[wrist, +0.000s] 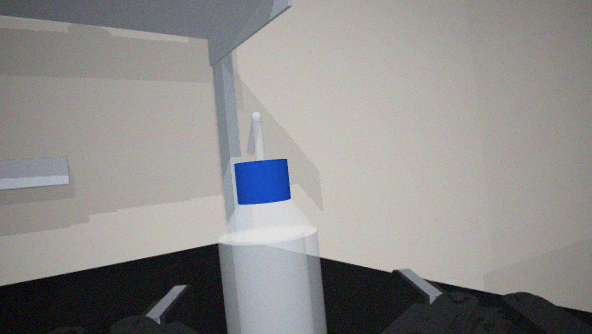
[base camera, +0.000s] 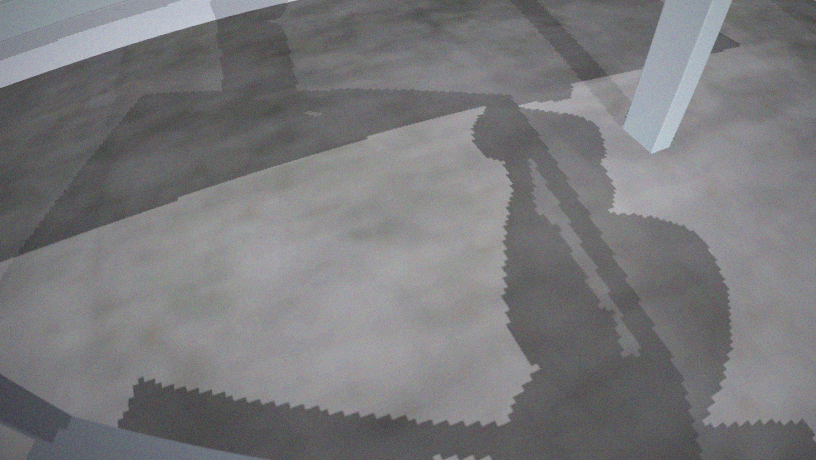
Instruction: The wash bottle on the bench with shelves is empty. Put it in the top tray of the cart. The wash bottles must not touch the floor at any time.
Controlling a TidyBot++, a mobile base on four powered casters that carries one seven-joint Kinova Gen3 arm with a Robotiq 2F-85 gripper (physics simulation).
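Observation:
The wash bottle stands upright on the black bench top in the wrist view. It is clear and looks empty, with a blue cap and a white bent spout; its base is cut off by the lower edge of the view. My gripper is open, with one fingertip to the left of the bottle and one to the right, both apart from it. The bottle is a little nearer the left fingertip. How deep the bottle stands between the fingers is hard to tell. The cart does not show in either view.
A grey shelf hangs over the bench at the upper left, on a grey post behind the bottle. A pale bar shows at the left. In the base camera view, a light bench leg stands on the floor at the upper right.

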